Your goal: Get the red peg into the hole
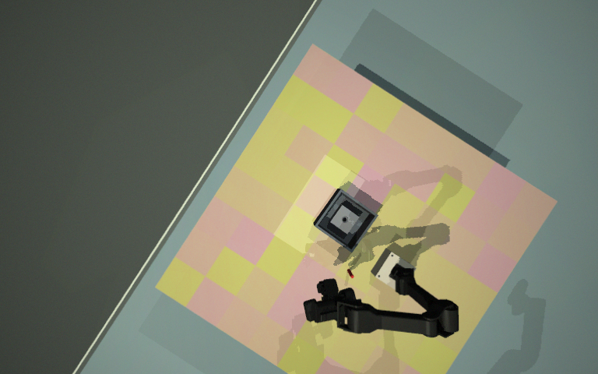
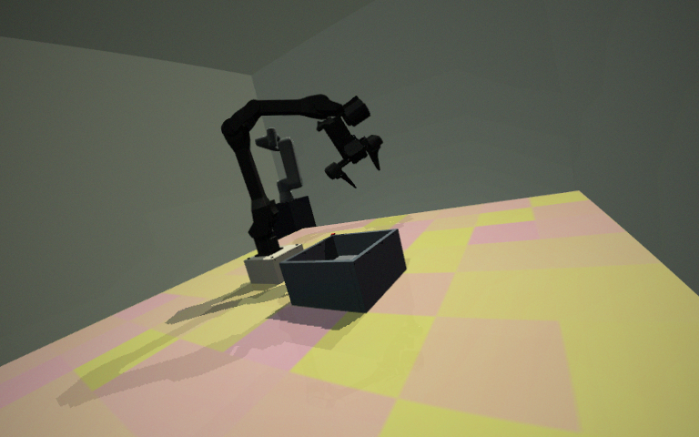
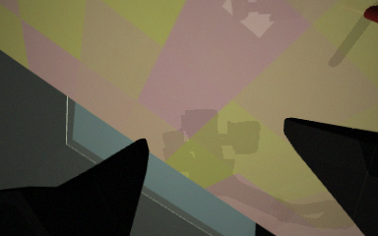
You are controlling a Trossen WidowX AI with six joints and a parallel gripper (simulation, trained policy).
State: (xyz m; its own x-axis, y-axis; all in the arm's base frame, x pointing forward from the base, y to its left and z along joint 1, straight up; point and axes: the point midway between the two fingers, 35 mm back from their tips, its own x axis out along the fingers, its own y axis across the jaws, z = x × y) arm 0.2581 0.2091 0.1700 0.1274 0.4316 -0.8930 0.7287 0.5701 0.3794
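My gripper tip is now 100 mm past the red peg, 110 mm to the left of it and 170 mm above it. Round my gripper tip: dark box 50 mm ahead, 300 mm to the right, 180 mm below; grey plate 50 mm ahead, 300 mm to the right, 170 mm below.
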